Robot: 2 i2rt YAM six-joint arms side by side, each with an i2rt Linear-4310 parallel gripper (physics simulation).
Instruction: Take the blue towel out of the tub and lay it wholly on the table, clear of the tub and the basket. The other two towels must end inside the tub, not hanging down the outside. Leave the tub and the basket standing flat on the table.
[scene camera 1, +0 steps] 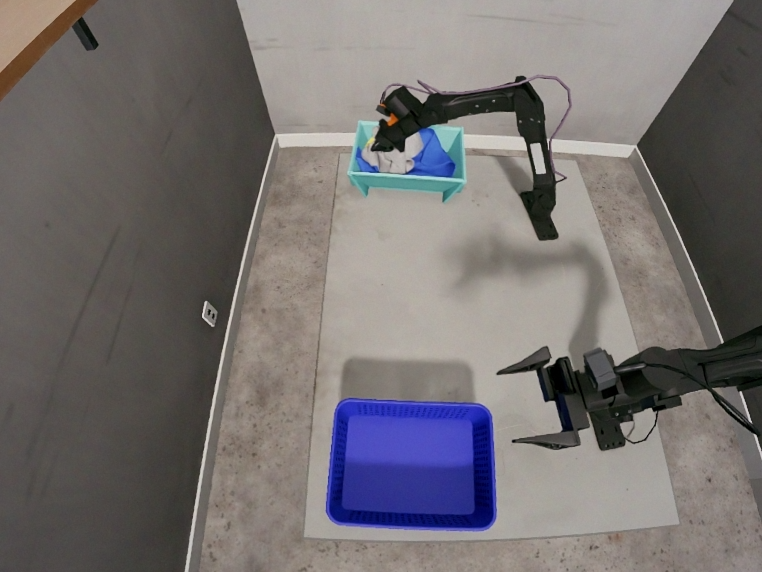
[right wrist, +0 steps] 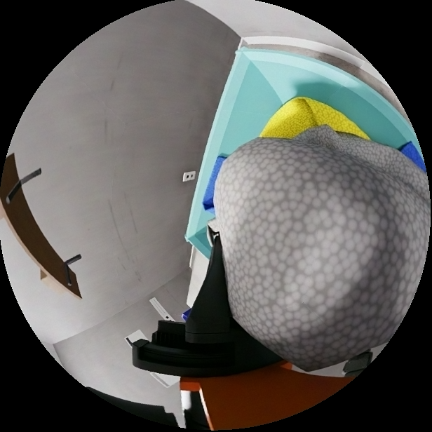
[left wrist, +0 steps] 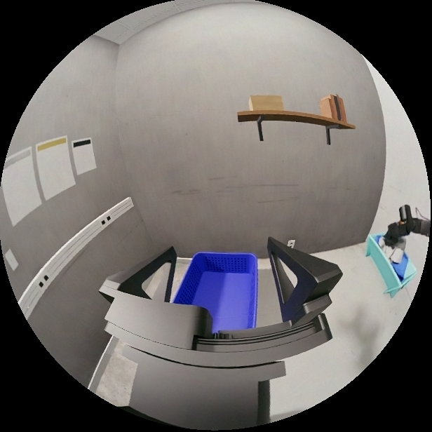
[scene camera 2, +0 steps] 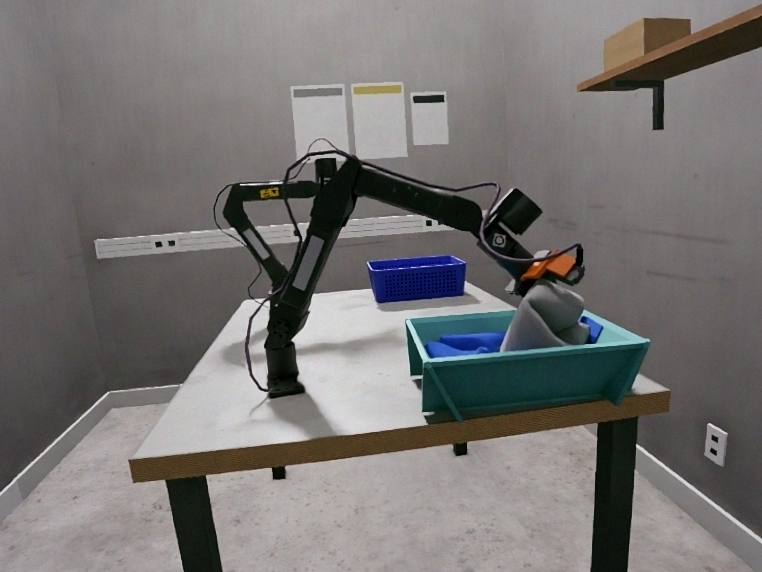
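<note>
My right gripper (scene camera 1: 375, 147) (right wrist: 218, 238) is shut on the grey towel (scene camera 1: 397, 161) (scene camera 2: 547, 314) (right wrist: 320, 240), low over the left part of the teal tub (scene camera 1: 406, 182) (scene camera 2: 523, 378) (left wrist: 385, 265) (right wrist: 265, 70) in scene camera 1. The grey towel bulges up from inside the tub. The blue towel (scene camera 1: 435, 157) (scene camera 2: 470, 343) (left wrist: 401, 268) (right wrist: 214, 187) lies in the tub, partly under the grey one. The yellow towel (right wrist: 295, 117) is mostly hidden beneath the grey towel. My left gripper (scene camera 1: 504, 406) (left wrist: 219, 247) is open and empty, beside the blue basket (scene camera 1: 492, 461) (scene camera 2: 418, 283) (left wrist: 227, 262).
The tub stands flat near the table's back edge in scene camera 1; the basket stands flat at the opposite end. The table top (scene camera 1: 381, 283) (scene camera 2: 363, 369) lies between them. The right arm's base (scene camera 1: 541, 215) stands to the right of the tub. A wall shelf (left wrist: 300, 119) hangs above.
</note>
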